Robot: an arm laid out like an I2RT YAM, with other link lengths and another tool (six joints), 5 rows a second.
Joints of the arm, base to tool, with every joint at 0 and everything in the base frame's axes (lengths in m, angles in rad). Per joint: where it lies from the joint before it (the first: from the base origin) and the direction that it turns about. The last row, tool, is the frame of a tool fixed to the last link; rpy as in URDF.
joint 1: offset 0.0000 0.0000 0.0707 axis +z
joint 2: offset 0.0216 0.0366 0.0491 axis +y
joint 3: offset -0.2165 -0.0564 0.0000 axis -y
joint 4: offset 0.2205 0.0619 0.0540 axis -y
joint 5: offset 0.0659 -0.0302 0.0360 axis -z
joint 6: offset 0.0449 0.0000 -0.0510 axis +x
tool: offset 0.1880 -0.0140 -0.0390 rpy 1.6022 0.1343 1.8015
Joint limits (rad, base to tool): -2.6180..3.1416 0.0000..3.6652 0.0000..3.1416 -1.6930..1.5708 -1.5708..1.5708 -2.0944..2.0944
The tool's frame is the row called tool.
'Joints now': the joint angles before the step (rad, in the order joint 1, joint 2, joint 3, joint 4, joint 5, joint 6). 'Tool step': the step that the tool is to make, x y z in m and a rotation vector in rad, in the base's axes. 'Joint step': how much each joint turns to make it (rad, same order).
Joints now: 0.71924, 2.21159, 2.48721, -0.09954, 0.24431, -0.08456
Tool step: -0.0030, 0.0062, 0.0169, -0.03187, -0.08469, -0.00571
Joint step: 0.01711, 0.01274, 0.00693, 0.06886, 0.00581, -0.08572
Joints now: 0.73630, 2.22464, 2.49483, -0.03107, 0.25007, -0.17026
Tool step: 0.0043, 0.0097, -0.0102, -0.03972, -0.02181, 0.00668
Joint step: 0.00474, 0.03120, -0.00389, 0.03501, -0.01232, -0.04363
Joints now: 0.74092, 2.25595, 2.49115, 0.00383, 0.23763, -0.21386
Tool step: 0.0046, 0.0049, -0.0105, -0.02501, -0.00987, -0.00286
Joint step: 0.00160, 0.01859, -0.01805, 0.03316, -0.00157, -0.02618
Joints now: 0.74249, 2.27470, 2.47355, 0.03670, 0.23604, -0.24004
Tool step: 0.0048, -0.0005, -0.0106, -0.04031, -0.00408, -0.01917
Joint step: 0.00026, 0.01247, -0.01152, 0.00861, 0.01160, -0.03708
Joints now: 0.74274, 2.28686, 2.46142, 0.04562, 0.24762, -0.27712
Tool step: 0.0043, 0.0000, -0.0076, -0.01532, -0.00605, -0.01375
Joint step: -0.00022, 0.01021, -0.01853, 0.02746, 0.00986, -0.01854
